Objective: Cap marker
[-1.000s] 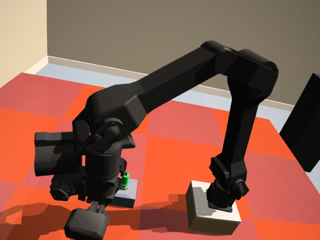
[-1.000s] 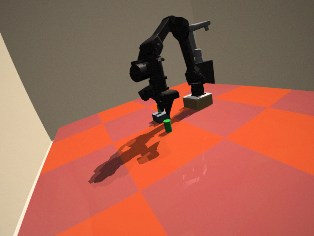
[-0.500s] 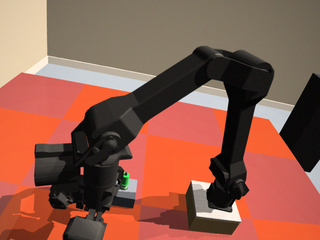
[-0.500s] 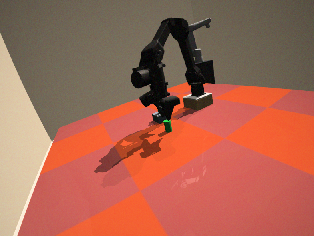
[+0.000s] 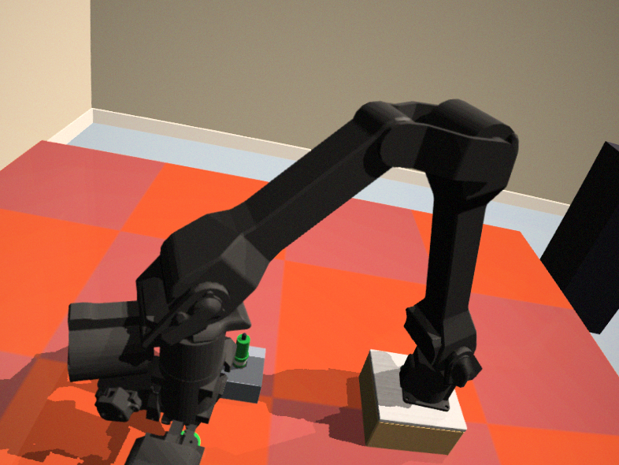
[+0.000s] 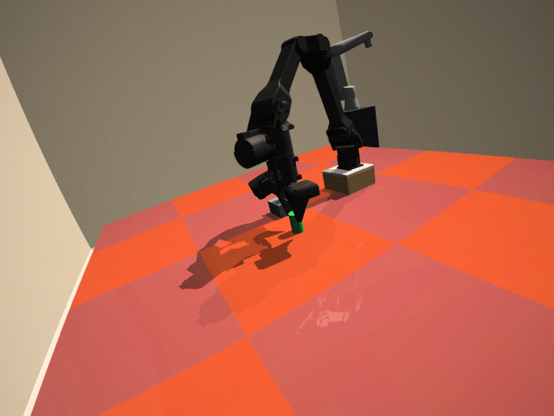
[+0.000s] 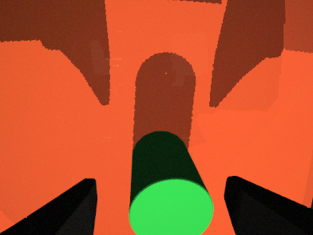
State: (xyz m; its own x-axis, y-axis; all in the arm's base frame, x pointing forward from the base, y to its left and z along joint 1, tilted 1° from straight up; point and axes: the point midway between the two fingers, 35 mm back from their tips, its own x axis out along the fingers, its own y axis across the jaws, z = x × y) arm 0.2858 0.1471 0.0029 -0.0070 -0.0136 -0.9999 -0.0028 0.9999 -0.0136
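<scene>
Right now my gripper tip is 10 mm above the green cap. Also, from my gripper tip: holder block 30 mm behind, 140 mm to the right, 20 mm below.
</scene>
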